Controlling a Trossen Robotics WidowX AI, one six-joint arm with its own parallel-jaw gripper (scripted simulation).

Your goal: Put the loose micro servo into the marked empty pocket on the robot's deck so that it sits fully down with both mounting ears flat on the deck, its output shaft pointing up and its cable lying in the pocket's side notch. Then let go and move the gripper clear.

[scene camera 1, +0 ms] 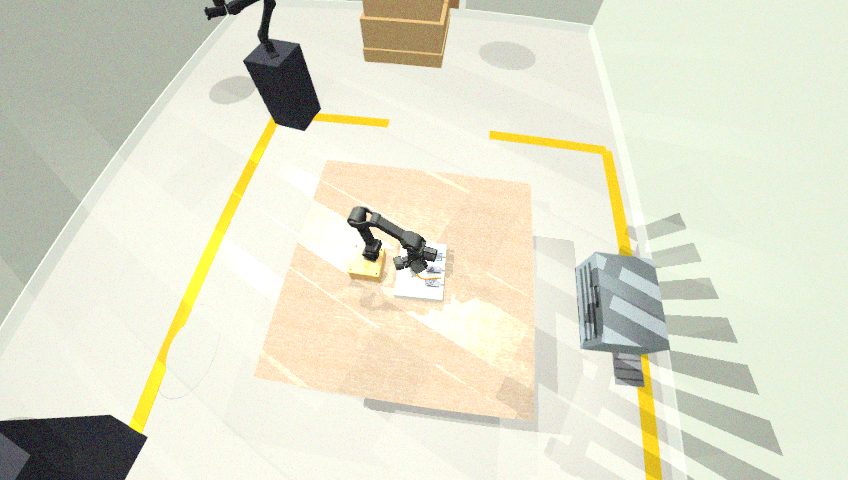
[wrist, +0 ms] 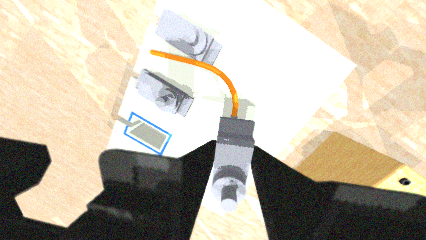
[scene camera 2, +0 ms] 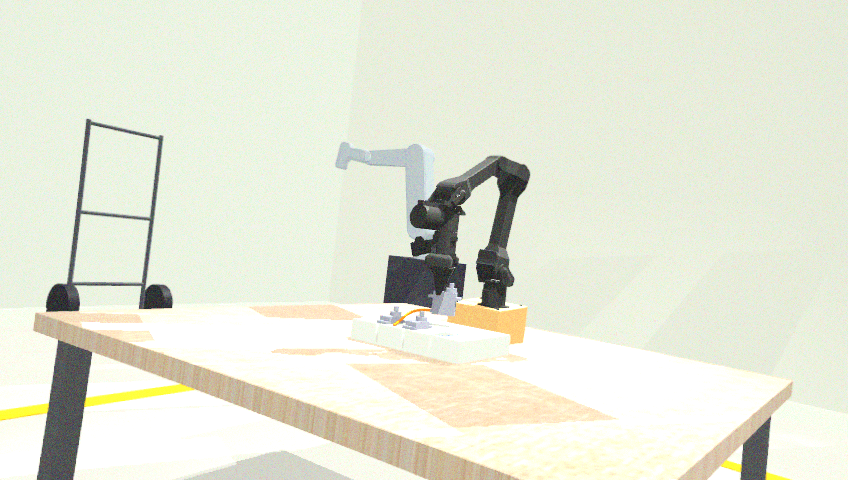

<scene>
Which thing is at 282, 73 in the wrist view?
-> A white deck.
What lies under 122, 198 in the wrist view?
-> My gripper.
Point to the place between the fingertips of my gripper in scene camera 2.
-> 438, 294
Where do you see a grey micro servo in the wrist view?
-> At 235, 143
</scene>
